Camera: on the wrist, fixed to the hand. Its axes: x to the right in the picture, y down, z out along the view.
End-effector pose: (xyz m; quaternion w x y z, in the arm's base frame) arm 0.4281 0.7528 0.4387 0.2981 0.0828 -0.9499 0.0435
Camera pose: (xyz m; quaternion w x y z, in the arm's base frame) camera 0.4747 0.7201 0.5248 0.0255 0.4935 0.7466 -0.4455
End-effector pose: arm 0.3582 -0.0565 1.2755 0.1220 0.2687 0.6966 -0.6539
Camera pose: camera 0.3385 0.0370 1.3145 0.5827 0.5524 0.1116 -0.5855
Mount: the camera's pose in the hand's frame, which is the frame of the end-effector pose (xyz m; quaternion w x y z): 0.0160 -0.0435 -0.0922 0.6801 0.2457 -0.1884 0.6645
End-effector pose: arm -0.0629 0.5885 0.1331 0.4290 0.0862 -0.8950 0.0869
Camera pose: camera 0.0066 0.5662 0.2060 0.0442 -0.4143 -0.7254 0.5478
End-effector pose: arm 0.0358 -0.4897 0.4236 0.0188 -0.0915 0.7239 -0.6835
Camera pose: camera 0.0107 -0.4034 0.4743 0.6259 0.2947 0.3817 -0.6130
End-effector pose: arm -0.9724 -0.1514 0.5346 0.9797 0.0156 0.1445 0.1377
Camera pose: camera -0.9726 -0.1897 0.4388 0.5982 0.3733 -0.0628 0.7063
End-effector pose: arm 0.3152 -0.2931 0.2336 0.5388 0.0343 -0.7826 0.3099
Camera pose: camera 0.4012 -0.2755 0.2879 0.0046 -0.3060 -0.5804 0.7546
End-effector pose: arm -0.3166 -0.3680 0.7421 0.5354 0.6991 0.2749 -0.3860
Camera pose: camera -0.3199 -0.2679 0.7173 0.5007 0.7170 -0.4733 -0.1060
